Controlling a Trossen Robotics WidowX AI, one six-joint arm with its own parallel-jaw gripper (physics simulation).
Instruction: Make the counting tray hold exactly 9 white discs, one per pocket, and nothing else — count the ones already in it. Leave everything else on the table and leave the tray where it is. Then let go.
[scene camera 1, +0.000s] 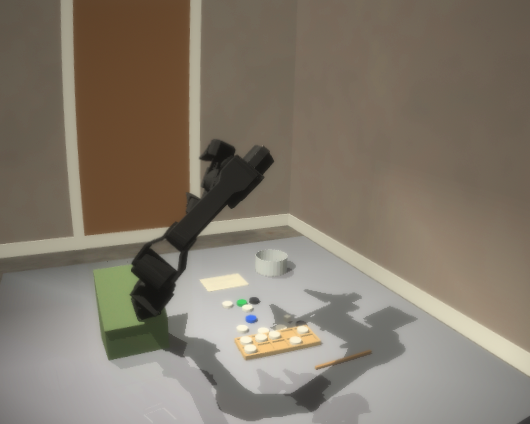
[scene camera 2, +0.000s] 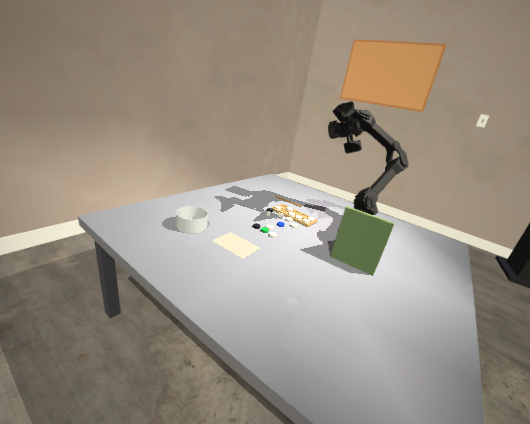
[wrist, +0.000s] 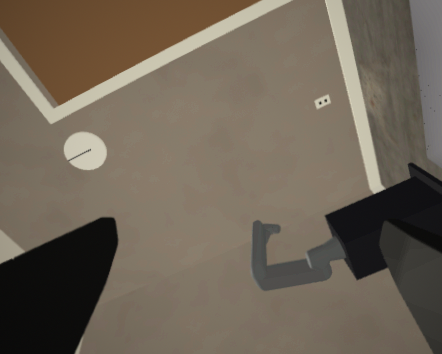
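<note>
The wooden counting tray (scene camera 1: 282, 351) (scene camera 2: 311, 223) lies on the table, with several white discs in its pockets, such as one front-left disc (scene camera 1: 250, 349) and one right disc (scene camera 1: 295, 340). At its back edge, a white disc (scene camera 1: 263, 331) and a shaded disc (scene camera 1: 281, 328) show; I cannot tell whether they are inside. Beyond the tray lie three loose white discs (scene camera 1: 242, 328) (scene camera 1: 247, 308) (scene camera 1: 227, 304). My gripper (wrist: 248, 231) is open and empty, raised high above the table and facing a wall in the wrist view.
Near the tray lie a blue disc (scene camera 1: 251, 318) (scene camera 2: 281, 224), a green disc (scene camera 1: 242, 302) (scene camera 2: 265, 230), a black disc (scene camera 1: 254, 300) (scene camera 2: 256, 226) and a small cube (scene camera 1: 287, 317). A stick (scene camera 1: 344, 360), pale card (scene camera 1: 224, 282), round bowl (scene camera 1: 271, 263) and green block (scene camera 1: 130, 300) surround them.
</note>
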